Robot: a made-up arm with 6 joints.
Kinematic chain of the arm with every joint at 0, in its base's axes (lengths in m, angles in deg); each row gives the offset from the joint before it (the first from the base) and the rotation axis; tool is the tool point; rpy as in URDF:
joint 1: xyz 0 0 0.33 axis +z
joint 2: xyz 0 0 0 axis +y
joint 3: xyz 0.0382 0 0.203 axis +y
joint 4: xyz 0.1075 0 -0.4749 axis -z
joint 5: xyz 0 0 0 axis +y
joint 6: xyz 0.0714 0 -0.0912 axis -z
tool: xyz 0 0 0 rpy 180 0 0
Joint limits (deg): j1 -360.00..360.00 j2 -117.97..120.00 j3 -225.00..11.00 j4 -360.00..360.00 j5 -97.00..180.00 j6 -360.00..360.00
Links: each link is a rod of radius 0.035 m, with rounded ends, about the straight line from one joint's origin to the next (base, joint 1, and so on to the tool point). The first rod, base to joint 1, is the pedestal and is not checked.
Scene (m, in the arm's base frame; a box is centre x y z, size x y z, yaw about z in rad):
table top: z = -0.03
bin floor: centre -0 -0.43 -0.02 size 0.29 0.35 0.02 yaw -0.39
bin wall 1: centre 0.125 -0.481 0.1 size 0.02 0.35 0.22 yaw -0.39
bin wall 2: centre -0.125 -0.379 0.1 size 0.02 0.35 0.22 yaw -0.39
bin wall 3: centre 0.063 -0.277 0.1 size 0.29 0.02 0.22 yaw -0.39
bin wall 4: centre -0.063 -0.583 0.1 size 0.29 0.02 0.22 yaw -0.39
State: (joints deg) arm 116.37 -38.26 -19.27 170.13 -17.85 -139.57
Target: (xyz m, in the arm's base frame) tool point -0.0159 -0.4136 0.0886
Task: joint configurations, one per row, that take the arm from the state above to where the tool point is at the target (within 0.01 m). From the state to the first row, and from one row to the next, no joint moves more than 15 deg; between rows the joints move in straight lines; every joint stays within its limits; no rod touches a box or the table.
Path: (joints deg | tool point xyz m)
1: 131.17 -37.71 -20.90 172.49 -18.65 -139.57 | -0.2352 0.2881 0.2433
2: 145.97 -37.16 -22.52 174.86 -19.46 -139.57 | -0.3072 0.2180 0.2525
3: 160.77 -36.61 -24.15 177.22 -20.26 -139.57 | -0.3586 0.1302 0.2619
4: 175.57 -36.06 -25.78 179.59 -21.07 -139.57 | -0.3851 0.0305 0.2716
5: 190.37 -35.51 -27.40 181.95 -21.87 -139.57 | -0.3840 -0.0737 0.2813
6: 205.17 -34.96 -29.03 184.31 -22.67 -139.57 | -0.3549 -0.1751 0.2912
7: 219.97 -34.41 -30.66 186.68 -23.48 -139.57 | -0.2991 -0.2662 0.3014
8: 234.77 -33.87 -32.29 189.04 -24.28 -139.57 | -0.2203 -0.3398 0.3118
9: 249.57 -33.32 -33.91 191.41 -25.09 -139.57 | -0.1236 -0.3904 0.3223
10: 264.37 -32.77 -35.54 193.77 -25.89 -139.57 | -0.0159 -0.4136 0.3330
11: 264.65 -20.46 -36.78 194.43 -16.67 -139.57 | -0.0165 -0.4294 0.2538
12: 264.94 -8.15 -38.02 195.08 -7.46 -139.57 | -0.0165 -0.4296 0.1713
13: 265.22 4.16 -39.26 195.74 1.76 -139.57 | -0.0159 -0.4136 0.0886

